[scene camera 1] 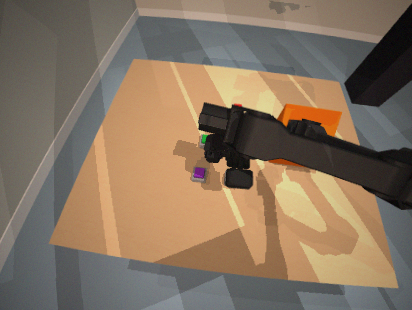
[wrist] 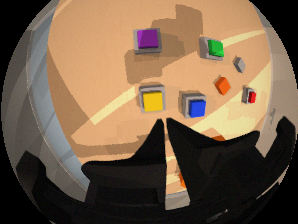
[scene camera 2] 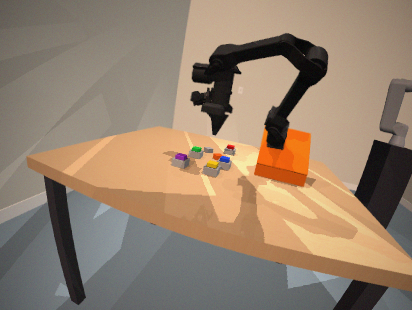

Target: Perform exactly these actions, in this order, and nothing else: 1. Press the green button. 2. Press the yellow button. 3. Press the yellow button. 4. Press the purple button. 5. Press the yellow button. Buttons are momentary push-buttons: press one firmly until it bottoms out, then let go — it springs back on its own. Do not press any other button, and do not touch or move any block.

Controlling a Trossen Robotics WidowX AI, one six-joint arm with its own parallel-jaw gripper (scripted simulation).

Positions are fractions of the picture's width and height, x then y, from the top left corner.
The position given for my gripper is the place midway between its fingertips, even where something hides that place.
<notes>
My gripper (scene camera 1: 0.57,0.53) is shut, holding nothing.
My gripper is seen too in the wrist view (wrist: 0.55,0.55) and in scene camera 2 (scene camera 2: 0.52,0.44).
</notes>
